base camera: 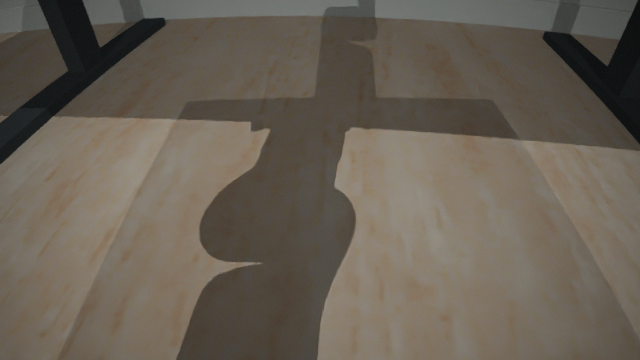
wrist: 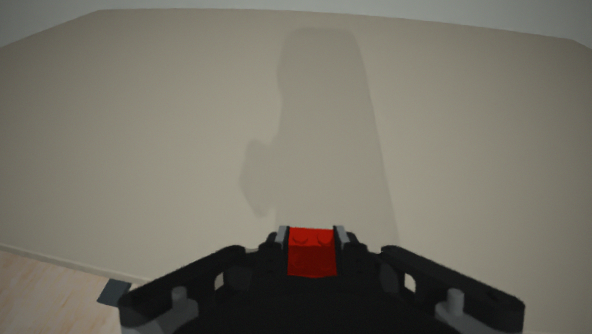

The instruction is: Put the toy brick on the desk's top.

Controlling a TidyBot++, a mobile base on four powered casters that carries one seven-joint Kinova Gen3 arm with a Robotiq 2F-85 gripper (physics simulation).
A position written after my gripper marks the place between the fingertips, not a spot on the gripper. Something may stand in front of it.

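Scene:
My gripper: visible in the wrist view (311, 238); it is out of frame in the base camera view. A red toy brick: visible in the wrist view (311, 252); the brick is out of frame in the base camera view.

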